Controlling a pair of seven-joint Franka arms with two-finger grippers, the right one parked.
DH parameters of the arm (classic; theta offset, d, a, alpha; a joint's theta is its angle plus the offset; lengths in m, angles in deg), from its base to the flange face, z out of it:
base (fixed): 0 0 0 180
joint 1: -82.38 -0.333 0 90
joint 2: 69.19 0 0 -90
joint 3: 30.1 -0.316 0.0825 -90
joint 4: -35.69 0 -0.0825 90
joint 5: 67.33 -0.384 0 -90
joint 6: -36.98 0 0.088 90
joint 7: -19.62 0.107 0 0
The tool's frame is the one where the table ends.
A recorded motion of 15 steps. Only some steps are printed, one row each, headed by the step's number.
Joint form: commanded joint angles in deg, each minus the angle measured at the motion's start. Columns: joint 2, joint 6, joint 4, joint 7, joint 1, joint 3, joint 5.
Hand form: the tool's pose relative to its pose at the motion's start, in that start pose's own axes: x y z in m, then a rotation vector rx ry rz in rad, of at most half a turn. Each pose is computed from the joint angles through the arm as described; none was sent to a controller.
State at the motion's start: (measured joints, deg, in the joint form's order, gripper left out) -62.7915 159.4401 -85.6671 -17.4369 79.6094 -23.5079 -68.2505
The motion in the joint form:
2: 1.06 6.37 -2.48 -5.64 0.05 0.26 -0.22
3: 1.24 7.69 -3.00 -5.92 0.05 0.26 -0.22
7: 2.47 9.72 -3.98 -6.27 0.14 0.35 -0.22
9: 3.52 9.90 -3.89 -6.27 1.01 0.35 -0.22
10: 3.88 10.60 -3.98 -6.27 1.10 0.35 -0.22
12: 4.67 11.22 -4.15 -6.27 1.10 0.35 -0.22
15: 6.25 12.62 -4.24 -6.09 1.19 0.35 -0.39
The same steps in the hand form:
2: -0.0004 0.0037 0.0196 -0.0317 0.0382 -0.0900
3: -0.0004 0.0038 0.0232 -0.0392 0.0460 -0.0947
7: -0.0017 0.0052 0.0392 -0.0398 0.0417 -0.0973
9: -0.0058 0.0126 0.0482 -0.0321 0.0305 -0.0821
10: -0.0056 0.0139 0.0512 -0.0355 0.0334 -0.0805
12: -0.0053 0.0143 0.0590 -0.0331 0.0278 -0.0804
15: -0.0041 0.0164 0.0725 -0.0313 0.0235 -0.0737

